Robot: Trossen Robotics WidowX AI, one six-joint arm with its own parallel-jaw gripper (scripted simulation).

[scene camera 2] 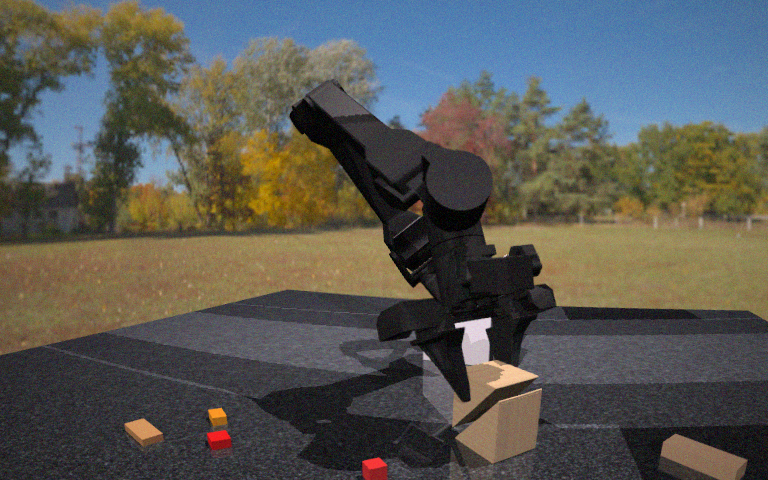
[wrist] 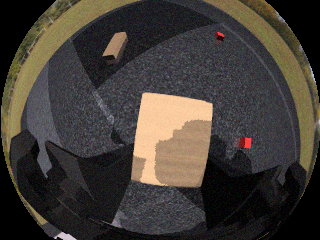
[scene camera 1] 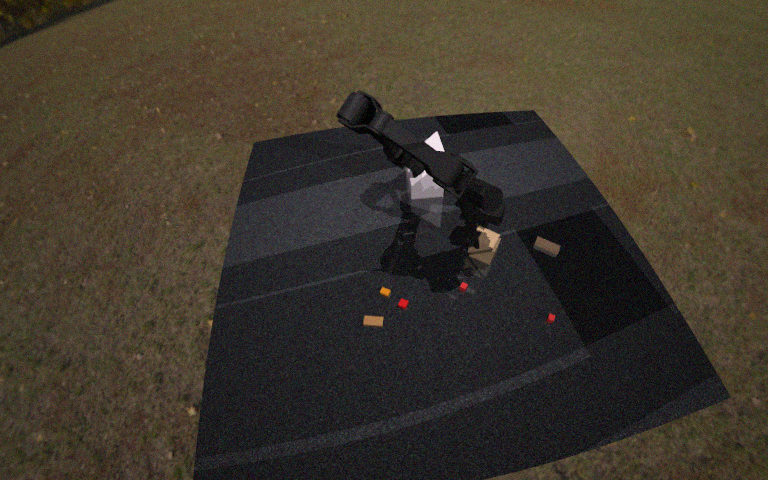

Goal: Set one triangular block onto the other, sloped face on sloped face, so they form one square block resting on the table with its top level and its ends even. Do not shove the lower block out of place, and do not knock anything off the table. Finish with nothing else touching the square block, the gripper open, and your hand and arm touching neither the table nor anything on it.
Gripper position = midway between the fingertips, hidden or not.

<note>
My gripper (scene camera 2: 489, 395) carries a tan triangular block (scene camera 2: 492, 381). Also in view: a tan triangular block (scene camera 2: 509, 428).
My gripper shows as well in the wrist view (wrist: 169, 150) and in scene camera 1 (scene camera 1: 481, 241).
</note>
